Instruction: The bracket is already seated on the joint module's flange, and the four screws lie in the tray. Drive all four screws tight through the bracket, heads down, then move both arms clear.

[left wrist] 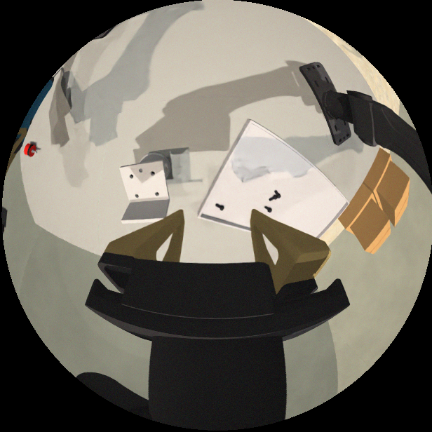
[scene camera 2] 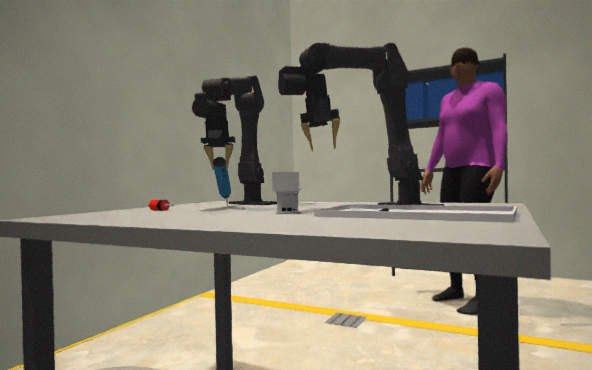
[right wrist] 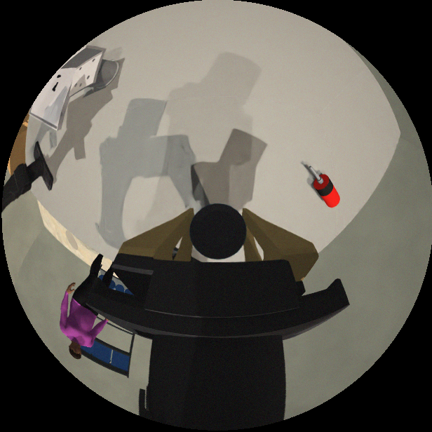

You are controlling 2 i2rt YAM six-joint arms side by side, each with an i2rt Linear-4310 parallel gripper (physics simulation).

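Frame: origin at the left arm's base, x ahead, y right, z down, level; centimetres.
Seen in the pictures: left gripper, fingertip midpoint: [scene camera 2: 323, 150]; right gripper, fingertip midpoint: [scene camera 2: 219, 169]; right arm's base, origin of the base link: [scene camera 2: 252, 204].
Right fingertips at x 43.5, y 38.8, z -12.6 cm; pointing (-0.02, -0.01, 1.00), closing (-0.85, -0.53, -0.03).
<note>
Offsets run from my right fingertips to a thing's top centre. "pt": to the spot under its first point.
My right gripper [scene camera 2: 220, 166] [right wrist: 217, 214] is shut on a blue electric screwdriver @(pt dz +3.8, dx -2.2, dy +3.1 cm) [scene camera 2: 222, 181] [left wrist: 39, 107] [right wrist: 218, 231], bit downward and slightly tilted, its tip close to the table top. My left gripper [scene camera 2: 324, 149] [left wrist: 216, 215] is open and empty, high above the table between the bracket and the tray. The pale bracket [scene camera 2: 286, 181] [left wrist: 145, 185] [right wrist: 86, 74] sits on the grey joint module @(dz +6.2, dx -5.8, dy -29.0 cm) [scene camera 2: 287, 204] [right wrist: 108, 73]; its plate shows dark holes. Several dark screws [left wrist: 220, 206] lie in the white tray @(dz +10.9, dx -22.9, dy -57.0 cm) [scene camera 2: 415, 215] [left wrist: 310, 200]; some overlap, so I cannot count them.
A red screwdriver @(dz +9.1, dx +14.8, dy +10.4 cm) [scene camera 2: 159, 205] [left wrist: 30, 150] [right wrist: 328, 192] lies on the table [scene camera 2: 280, 240] at the picture's left. Orange boxes [left wrist: 370, 215] stand beyond the tray. A person in a purple top [scene camera 2: 472, 125] [right wrist: 80, 322] stands behind the table, before a rack with blue bins.
</note>
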